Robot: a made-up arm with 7 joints.
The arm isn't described. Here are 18 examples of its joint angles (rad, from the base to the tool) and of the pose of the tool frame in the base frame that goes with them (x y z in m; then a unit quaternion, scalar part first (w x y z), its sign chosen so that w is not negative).
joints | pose
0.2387 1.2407 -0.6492 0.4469 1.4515 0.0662 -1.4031 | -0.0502 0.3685 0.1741 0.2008 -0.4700 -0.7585 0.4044
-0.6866 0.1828 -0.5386 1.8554 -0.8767 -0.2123 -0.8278 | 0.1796 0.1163 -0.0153 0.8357 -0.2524 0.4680 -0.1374
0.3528 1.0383 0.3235 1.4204 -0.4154 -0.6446 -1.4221 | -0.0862 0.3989 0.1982 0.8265 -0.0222 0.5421 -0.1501
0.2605 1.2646 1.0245 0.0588 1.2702 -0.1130 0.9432 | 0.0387 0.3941 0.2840 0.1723 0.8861 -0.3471 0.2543
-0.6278 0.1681 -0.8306 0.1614 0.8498 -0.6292 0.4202 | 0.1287 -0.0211 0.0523 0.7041 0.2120 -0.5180 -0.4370
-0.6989 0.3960 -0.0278 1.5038 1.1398 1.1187 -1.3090 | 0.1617 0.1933 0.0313 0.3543 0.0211 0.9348 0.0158
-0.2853 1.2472 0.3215 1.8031 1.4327 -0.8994 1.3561 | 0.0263 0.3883 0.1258 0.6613 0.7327 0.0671 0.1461
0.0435 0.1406 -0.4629 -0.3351 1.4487 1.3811 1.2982 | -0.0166 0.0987 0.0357 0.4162 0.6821 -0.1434 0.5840
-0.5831 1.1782 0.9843 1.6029 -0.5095 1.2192 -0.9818 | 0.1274 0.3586 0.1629 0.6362 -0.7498 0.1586 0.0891
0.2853 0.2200 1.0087 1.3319 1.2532 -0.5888 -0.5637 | -0.1398 0.1114 -0.0011 0.7127 -0.0301 0.6730 -0.1956
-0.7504 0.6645 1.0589 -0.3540 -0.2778 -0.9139 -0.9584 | 0.1404 0.2050 0.2224 0.5168 0.5725 -0.6354 -0.0382
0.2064 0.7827 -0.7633 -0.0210 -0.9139 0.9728 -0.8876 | -0.0987 0.2244 0.0961 0.3686 -0.4117 0.7424 -0.3787
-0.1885 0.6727 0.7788 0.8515 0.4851 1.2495 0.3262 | 0.0074 0.2769 0.0430 0.3868 0.1877 0.6826 0.5909
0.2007 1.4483 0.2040 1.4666 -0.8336 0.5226 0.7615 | -0.0392 0.4478 0.2790 0.2902 0.3133 0.3670 0.8264
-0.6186 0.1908 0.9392 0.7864 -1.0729 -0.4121 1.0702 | 0.1874 0.1752 0.0514 0.3012 -0.5233 0.0245 0.7967
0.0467 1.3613 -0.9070 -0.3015 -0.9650 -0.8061 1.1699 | 0.0464 0.2729 0.2524 0.9599 -0.0532 0.0696 0.2662
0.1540 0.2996 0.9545 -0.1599 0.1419 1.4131 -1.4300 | -0.0863 0.1841 0.0564 0.7782 -0.4791 0.4042 0.0388
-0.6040 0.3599 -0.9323 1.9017 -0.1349 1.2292 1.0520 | 0.0764 0.1986 0.0266 0.0606 0.8051 0.5228 0.2735
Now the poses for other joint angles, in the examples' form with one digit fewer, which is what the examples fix.
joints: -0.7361 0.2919 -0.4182 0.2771 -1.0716 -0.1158 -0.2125
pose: 0.242 0.071 0.108 0.862 -0.392 -0.043 -0.320
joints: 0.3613 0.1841 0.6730 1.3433 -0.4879 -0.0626 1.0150
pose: -0.183 0.127 0.014 0.235 0.154 0.562 0.778
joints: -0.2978 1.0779 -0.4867 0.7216 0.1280 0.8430 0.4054
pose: 0.063 0.368 0.126 0.517 0.655 0.468 0.290
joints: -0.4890 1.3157 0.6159 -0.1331 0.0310 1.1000 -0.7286
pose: 0.134 0.370 0.292 0.943 0.243 0.158 0.162
